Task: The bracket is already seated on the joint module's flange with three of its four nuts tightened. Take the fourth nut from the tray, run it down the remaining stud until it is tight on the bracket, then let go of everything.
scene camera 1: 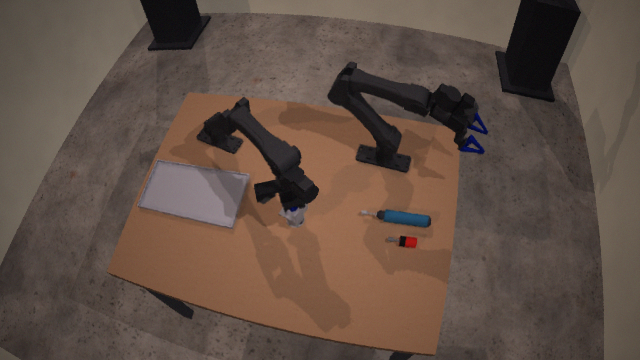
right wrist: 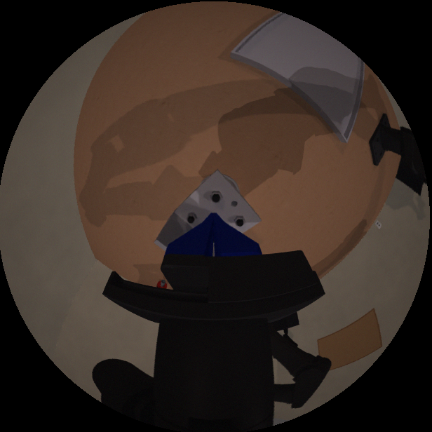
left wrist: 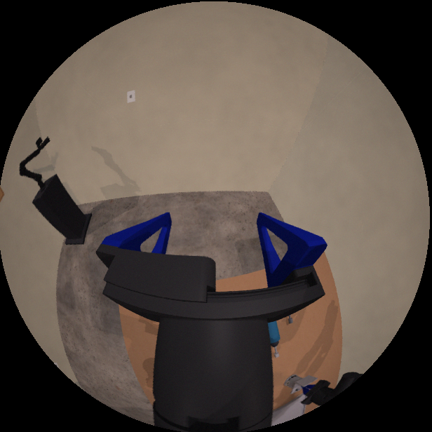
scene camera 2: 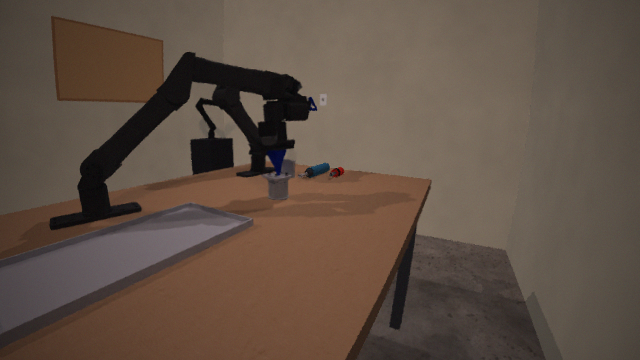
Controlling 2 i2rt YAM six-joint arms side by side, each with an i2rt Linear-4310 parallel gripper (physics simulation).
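Places are measured from the left arm's base along level axes (x ahead, y left, z up), in millimetres.
Where they show: left gripper, between the fingertips: point(scene camera 1: 485, 142) point(scene camera 2: 309, 111); right gripper, between the fingertips: point(scene camera 1: 293, 210) point(scene camera 2: 278, 175); left arm's base, origin of its link: point(scene camera 1: 383, 159) point(scene camera 2: 258, 172); right arm's base, origin of its link: point(scene camera 1: 219, 139) point(scene camera 2: 98, 216).
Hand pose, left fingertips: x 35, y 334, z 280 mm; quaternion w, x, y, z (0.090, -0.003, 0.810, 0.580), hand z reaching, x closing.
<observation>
Each offset is from my left fingertips to the top centre of the thing. Level surfaces: height alone.
The grey bracket point(right wrist: 227, 197) point(scene camera 1: 295, 214) sits on the round joint module {dx +285, dy -559, dz -206 mm} point(scene camera 2: 278, 191). In the right wrist view three nuts show on it: a far nut point(right wrist: 216, 197), one at the left point(right wrist: 191, 218) and one at the right point(right wrist: 239, 221). My right gripper point(right wrist: 213, 217) point(scene camera 2: 278, 173) is shut and empty, pointing down with its fingertips at the bracket's top. The fingers hide the near part of the bracket, so the fourth stud and its nut cannot be seen. The grey tray {dx +302, dy -975, dz -264 mm} point(scene camera 1: 194, 195) point(scene camera 2: 125, 260) point(right wrist: 320, 45) shows no nut. My left gripper point(left wrist: 213, 216) point(scene camera 1: 478, 136) is open and empty, beyond the table's right edge.
A blue screwdriver-like tool {dx +194, dy -233, dz -239 mm} point(scene camera 1: 406, 218) point(scene camera 2: 318, 170) and a shorter red and black one {dx +272, dy -193, dz -246 mm} point(scene camera 1: 408, 242) point(scene camera 2: 337, 172) lie on the table {dz -280 mm} point(scene camera 1: 350, 280), right of the joint module in scene camera 1. Two dark stands point(scene camera 1: 174, 22) point(scene camera 1: 542, 45) are on the floor beyond the table.
</observation>
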